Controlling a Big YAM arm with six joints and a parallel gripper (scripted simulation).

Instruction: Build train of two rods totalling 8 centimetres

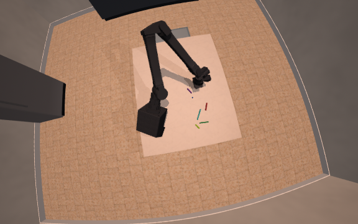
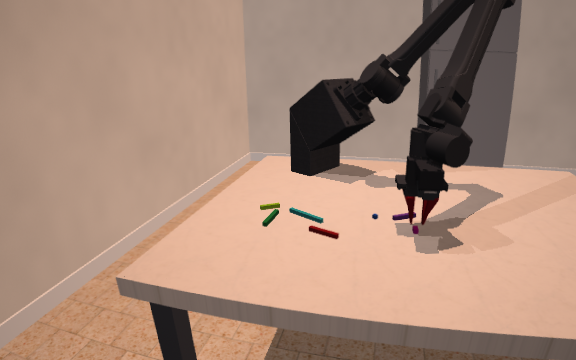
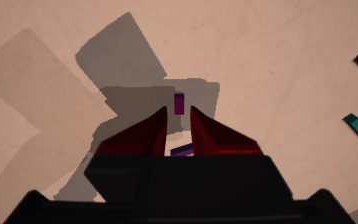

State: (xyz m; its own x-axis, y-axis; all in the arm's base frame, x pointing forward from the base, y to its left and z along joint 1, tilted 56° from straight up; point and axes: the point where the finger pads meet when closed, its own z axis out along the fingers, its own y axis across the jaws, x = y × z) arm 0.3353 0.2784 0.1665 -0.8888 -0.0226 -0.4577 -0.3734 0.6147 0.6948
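My gripper is now 2 cm above the magenta rod. Also, from my hand: red rod: 17 cm to the right, 11 cm ahead, 2 cm below; then purple rod: 6 cm behind, 4 cm to the right, 2 cm below; then blue rod: 10 cm to the right, 2 cm below, 2 cm behind.
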